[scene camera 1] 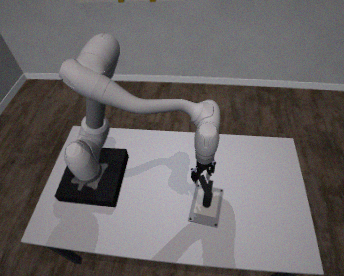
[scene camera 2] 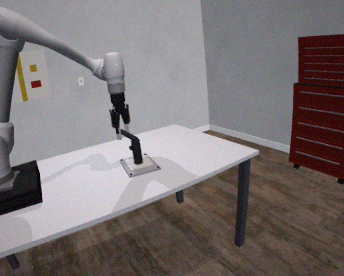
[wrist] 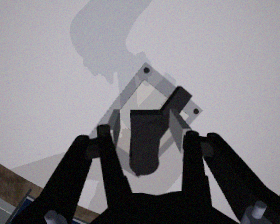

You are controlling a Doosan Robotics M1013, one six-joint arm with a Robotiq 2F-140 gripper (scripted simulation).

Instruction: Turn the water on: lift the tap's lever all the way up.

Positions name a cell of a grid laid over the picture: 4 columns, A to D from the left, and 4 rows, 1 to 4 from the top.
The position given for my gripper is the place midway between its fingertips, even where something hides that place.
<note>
I see my gripper (wrist: C3) and a lever (wrist: C3).
</note>
